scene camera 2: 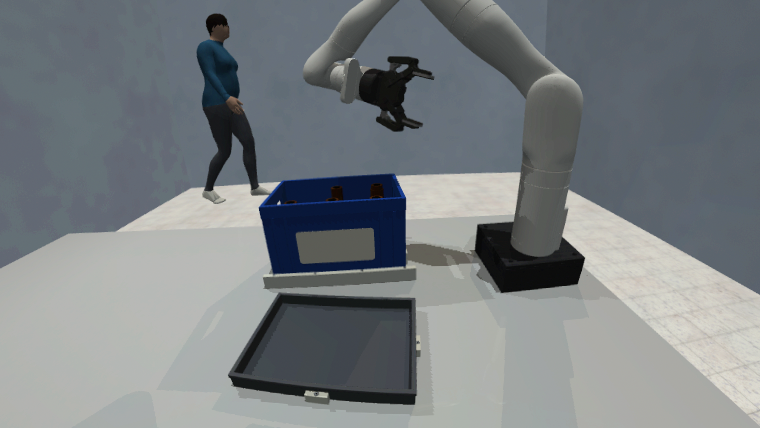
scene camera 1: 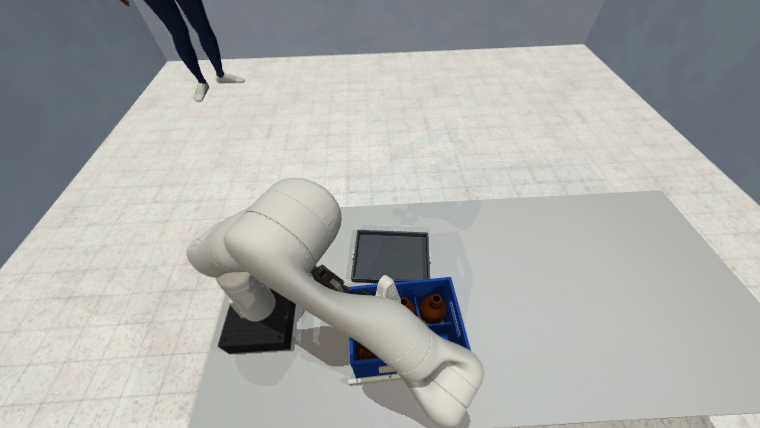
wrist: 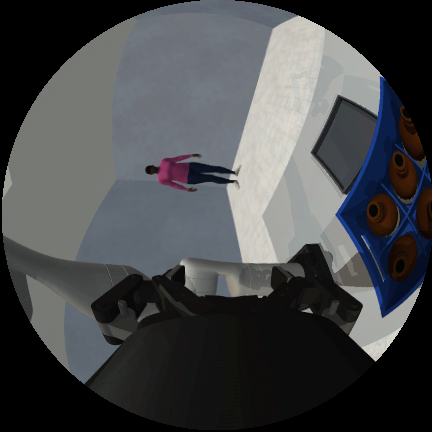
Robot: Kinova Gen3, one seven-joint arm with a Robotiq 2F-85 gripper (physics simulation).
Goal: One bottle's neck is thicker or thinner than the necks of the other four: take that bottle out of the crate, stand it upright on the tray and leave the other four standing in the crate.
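Frame: origin at the arm's base, x back, y left, z down, level; millimetres.
Where they show: gripper, fingertip midpoint: [scene camera 2: 426, 102] [scene camera 1: 316, 278] [wrist: 228, 276]; arm's base, origin of the base link: [scene camera 2: 532, 244] [scene camera 1: 259, 305].
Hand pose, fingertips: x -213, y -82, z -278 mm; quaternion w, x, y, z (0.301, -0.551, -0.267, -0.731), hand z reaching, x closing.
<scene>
Each offset is from my fingertips to the centre of the thing. "pt": to the spot under its first point.
The blue crate @(dx -185, dy -41, dz +257 mm) [scene camera 1: 433, 284] [scene camera 2: 281, 239] [wrist: 362, 200] stands on the table and holds five brown bottles. Bottles show in scene camera 1 [scene camera 1: 433, 309], scene camera 2 [scene camera 2: 376, 190] and the wrist view [wrist: 382, 215]. The arm hides much of the crate in scene camera 1, and I cannot tell which neck differs. The dark tray @(pt dx -203, dy +317, dz +322 mm) [scene camera 1: 390, 232] [scene camera 2: 366, 396] [wrist: 326, 124] lies beside the crate, with no bottle on it. My gripper [scene camera 2: 423, 101] [wrist: 228, 276] is open and empty, high above the table, its fingers pointing sideways towards the arm's base side.
The black robot base [scene camera 1: 255, 334] [scene camera 2: 531, 265] stands at the crate's side. A pale strip [scene camera 1: 372, 380] [scene camera 2: 340, 277] runs along the crate's foot. One person [scene camera 2: 218, 74] stands beyond the table, and another person [wrist: 175, 171] shows in the wrist view.
</scene>
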